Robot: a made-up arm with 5 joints.
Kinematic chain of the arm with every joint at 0, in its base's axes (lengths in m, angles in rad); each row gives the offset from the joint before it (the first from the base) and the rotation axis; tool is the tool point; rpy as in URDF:
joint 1: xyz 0 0 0.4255 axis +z
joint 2: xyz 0 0 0 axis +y
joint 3: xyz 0.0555 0 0.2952 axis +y
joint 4: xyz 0.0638 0 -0.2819 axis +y
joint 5: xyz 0.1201 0 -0.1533 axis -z
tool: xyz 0 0 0 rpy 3.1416 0 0
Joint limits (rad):
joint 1: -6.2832..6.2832
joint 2: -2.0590..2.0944
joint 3: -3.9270..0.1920
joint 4: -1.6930..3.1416
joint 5: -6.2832..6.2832
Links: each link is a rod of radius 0.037 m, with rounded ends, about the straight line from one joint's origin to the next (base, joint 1, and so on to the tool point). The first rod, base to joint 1, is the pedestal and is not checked.
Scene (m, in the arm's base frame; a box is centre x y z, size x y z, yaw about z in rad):
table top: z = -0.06
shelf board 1: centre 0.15 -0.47 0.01 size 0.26 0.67 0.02 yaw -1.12
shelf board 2: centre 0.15 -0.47 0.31 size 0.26 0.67 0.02 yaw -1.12
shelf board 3: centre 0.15 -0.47 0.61 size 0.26 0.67 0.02 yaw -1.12
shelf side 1: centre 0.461 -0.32 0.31 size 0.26 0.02 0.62 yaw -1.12
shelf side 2: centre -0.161 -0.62 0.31 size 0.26 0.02 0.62 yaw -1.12
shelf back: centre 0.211 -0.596 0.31 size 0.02 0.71 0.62 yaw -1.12
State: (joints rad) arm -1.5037 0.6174 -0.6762 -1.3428 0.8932
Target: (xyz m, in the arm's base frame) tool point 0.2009 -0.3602 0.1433
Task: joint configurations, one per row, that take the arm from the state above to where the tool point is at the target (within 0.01 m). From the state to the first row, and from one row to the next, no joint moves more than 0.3 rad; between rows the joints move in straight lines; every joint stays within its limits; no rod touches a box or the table.
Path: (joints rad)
1: -1.6025 0.5364 -0.4205 -1.4382 0.8932
2: -1.7013 0.4554 -0.1648 -1.5336 0.8932
3: -1.8001 0.3744 0.0908 -1.6289 0.8932
4: -1.5399 0.6346 -0.0059 -1.4493 0.8932
5: -1.2798 0.8949 -0.1027 -1.2696 0.8932
6: -1.0197 1.1552 -0.1994 -1.0899 0.8932
7: -1.0408 1.1681 -0.4630 -1.0640 0.8932
8: -1.0620 1.1810 -0.7266 -1.0381 0.8932

